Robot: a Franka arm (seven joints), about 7 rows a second.
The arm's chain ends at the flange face. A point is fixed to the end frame.
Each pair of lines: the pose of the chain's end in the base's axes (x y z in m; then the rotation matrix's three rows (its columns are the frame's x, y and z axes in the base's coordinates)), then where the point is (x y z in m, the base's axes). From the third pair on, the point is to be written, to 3 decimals.
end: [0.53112 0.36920 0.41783], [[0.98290 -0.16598 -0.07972], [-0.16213 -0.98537 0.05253], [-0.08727 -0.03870 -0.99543]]
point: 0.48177 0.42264 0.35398
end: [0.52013 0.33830 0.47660], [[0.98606 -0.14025 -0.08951], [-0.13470 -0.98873 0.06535], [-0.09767 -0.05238 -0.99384]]
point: 0.46885 0.39137 0.41397
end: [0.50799 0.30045 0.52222], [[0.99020 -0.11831 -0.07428], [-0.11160 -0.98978 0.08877], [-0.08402 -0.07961 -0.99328]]
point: 0.457 0.354 0.460
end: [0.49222 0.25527 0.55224], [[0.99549 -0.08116 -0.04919], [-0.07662 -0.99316 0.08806], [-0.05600 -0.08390 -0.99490]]
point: 0.441 0.307 0.489
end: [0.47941 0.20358 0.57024], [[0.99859 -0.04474 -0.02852], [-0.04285 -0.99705 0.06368], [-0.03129 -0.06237 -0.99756]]
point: 0.428 0.252 0.504
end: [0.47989 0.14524 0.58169], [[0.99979 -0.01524 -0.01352], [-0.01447 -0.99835 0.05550], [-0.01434 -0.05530 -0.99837]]
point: 0.428 0.192 0.515
